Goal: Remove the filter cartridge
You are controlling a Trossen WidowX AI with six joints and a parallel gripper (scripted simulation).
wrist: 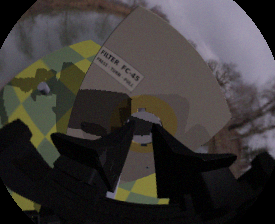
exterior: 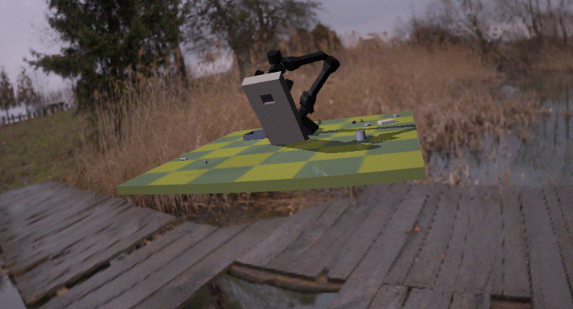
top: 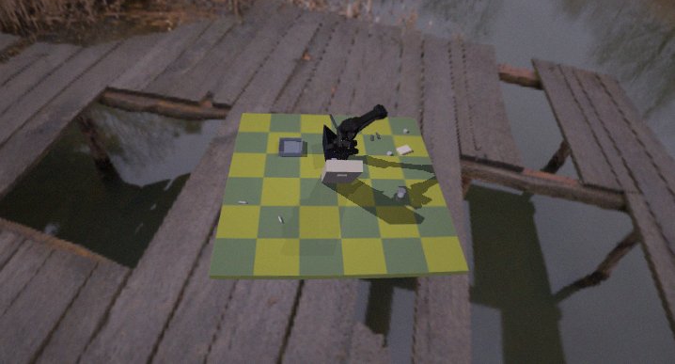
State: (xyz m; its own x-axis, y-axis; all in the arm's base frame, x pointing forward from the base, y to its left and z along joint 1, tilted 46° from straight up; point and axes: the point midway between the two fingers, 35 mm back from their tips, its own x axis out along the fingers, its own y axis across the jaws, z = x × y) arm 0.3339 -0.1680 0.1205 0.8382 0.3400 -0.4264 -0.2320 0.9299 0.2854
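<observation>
Right now my gripper tip is 10 mm short of the filter cartridge and 10 mm above it. The rest, counted from my gripper tip: grey tray (460 mm behind, 240 mm to the right, 260 mm below); then flat white block (390 mm behind, 520 mm to the left, 260 mm below).
</observation>
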